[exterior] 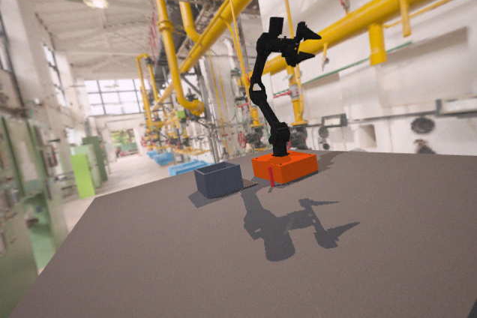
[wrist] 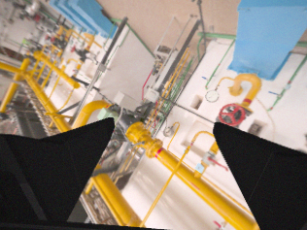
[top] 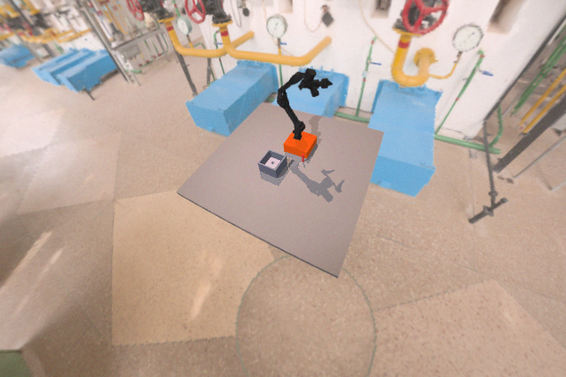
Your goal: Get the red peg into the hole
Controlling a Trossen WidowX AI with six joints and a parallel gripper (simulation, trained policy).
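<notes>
Now: gripper tip 290 mm short of the red peg, 100 mm to the left of it and 480 mm above it. Round my gripper tip: pale plate: 420 mm ahead, 300 mm to the right, 470 mm below; grey box: 420 mm ahead, 300 mm to the right, 490 mm below.
</notes>
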